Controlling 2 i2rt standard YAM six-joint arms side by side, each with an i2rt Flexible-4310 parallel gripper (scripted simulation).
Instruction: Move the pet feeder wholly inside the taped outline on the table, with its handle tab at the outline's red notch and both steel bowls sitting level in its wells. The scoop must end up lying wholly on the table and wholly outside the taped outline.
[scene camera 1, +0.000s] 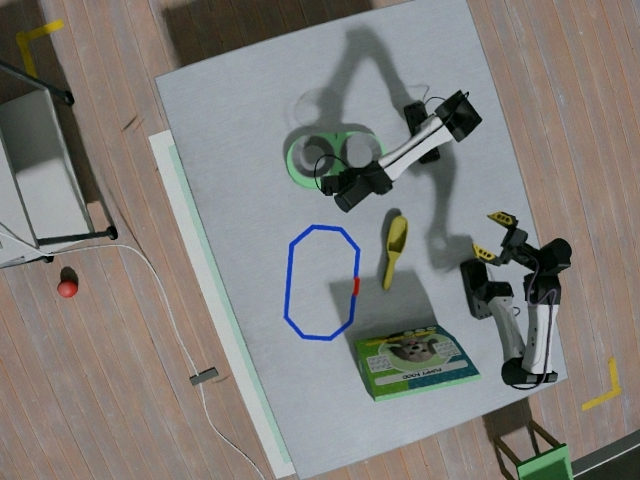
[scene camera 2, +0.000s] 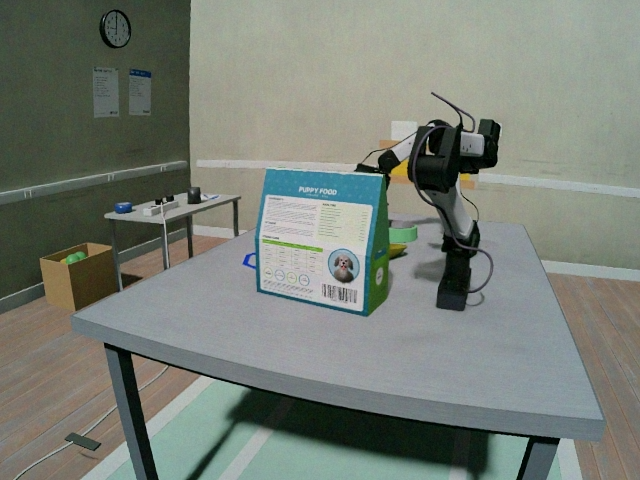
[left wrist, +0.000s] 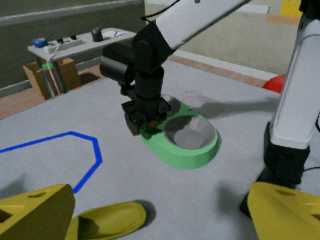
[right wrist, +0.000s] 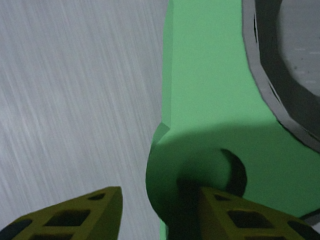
Labels:
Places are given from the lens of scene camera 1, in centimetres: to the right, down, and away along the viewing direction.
my left gripper (scene camera 1: 479, 229): 42, -3, 99
yellow scoop (scene camera 1: 396, 243): 26, 1, 128
puppy food bag (scene camera 1: 406, 363): 25, 36, 111

